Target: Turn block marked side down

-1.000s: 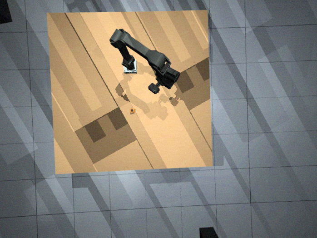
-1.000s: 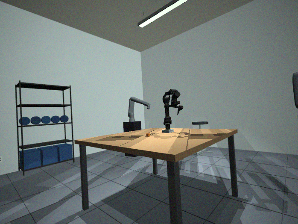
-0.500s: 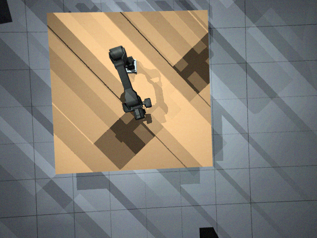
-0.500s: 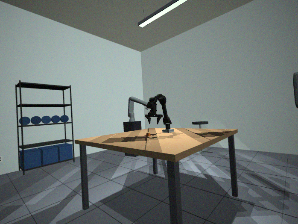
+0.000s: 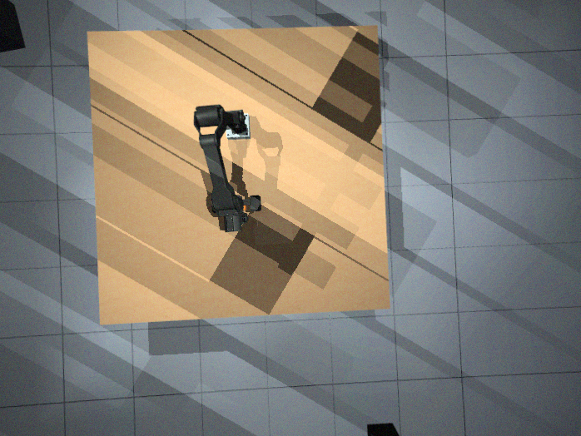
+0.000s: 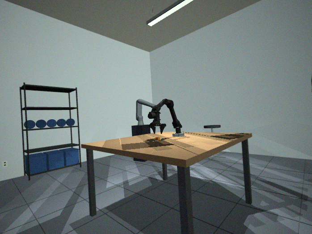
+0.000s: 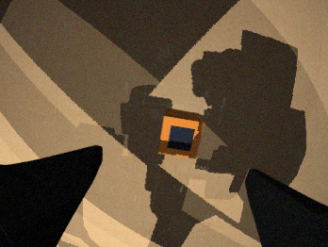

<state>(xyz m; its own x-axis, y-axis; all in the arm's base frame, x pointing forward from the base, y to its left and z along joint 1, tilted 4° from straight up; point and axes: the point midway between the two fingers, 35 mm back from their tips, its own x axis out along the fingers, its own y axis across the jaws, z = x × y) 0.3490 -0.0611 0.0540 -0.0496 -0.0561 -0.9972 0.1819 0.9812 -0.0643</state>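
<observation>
Right now my gripper tip is 40 mm above the orange block.
</observation>
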